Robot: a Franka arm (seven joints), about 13 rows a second.
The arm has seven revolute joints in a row. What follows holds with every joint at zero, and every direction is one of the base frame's. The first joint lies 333 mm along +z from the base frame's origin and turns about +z. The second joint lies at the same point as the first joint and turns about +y. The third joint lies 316 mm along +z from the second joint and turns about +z. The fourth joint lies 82.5 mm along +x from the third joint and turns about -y. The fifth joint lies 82.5 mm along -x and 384 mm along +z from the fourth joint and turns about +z. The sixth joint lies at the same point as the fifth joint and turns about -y. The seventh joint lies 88 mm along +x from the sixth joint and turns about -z. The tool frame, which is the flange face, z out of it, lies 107 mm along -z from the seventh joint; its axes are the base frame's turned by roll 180, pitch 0 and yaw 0 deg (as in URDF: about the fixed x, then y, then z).
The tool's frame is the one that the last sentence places.
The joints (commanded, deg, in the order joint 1, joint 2, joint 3, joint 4, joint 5, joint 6, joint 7), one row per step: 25.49, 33.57, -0.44, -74.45, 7.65, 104.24, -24.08; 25.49, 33.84, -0.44, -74.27, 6.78, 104.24, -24.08; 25.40, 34.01, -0.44, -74.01, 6.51, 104.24, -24.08; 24.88, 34.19, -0.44, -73.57, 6.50, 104.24, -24.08; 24.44, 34.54, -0.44, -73.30, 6.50, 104.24, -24.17; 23.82, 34.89, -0.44, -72.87, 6.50, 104.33, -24.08; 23.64, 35.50, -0.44, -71.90, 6.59, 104.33, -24.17; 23.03, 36.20, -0.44, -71.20, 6.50, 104.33, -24.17; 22.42, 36.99, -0.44, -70.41, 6.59, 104.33, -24.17; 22.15, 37.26, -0.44, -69.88, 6.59, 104.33, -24.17; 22.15, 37.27, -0.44, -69.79, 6.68, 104.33, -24.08; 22.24, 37.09, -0.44, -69.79, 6.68, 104.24, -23.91; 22.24, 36.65, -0.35, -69.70, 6.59, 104.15, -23.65; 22.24, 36.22, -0.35, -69.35, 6.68, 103.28, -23.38; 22.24, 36.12, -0.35, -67.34, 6.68, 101.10, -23.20; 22.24, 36.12, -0.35, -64.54, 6.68, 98.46, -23.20
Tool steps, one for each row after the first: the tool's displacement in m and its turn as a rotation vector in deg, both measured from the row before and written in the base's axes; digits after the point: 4 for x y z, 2 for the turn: 0.0012, -0.0008, -0.0020, -0.79, -0.27, 0.27; 0.0014, -0.0010, 0.0000, -0.20, -0.19, -0.01; 0.0040, -0.0053, 0.0014, 0.10, -0.24, -0.52; 0.0033, -0.0045, -0.0022, -0.03, 0.07, -0.35; 0.0048, -0.0064, -0.0007, 0.05, -0.15, -0.72; 0.0038, -0.0007, 0.0003, 0.23, -0.30, -0.11; 0.0055, -0.0062, -0.0031, -0.08, -0.04, -0.58; 0.0056, -0.0059, -0.0035, 0.07, 0.03, -0.63; 0.0028, -0.0026, 0.0009, 0.10, -0.24, -0.27; 0.0002, 0.0002, 0.0006, 0.10, -0.04, -0.12; -0.0008, 0.0009, 0.0022, 0.02, -0.07, -0.07; -0.0007, 0.0005, 0.0062, 0.12, -0.40, -0.15; -0.0014, -0.0002, 0.0071, 0.06, 0.15, -0.20; -0.0001, 0.0005, 0.0148, 0.02, 0.09, 0.07; 0.0000, 0.0007, 0.0195, 0.13, -0.14, 0.30
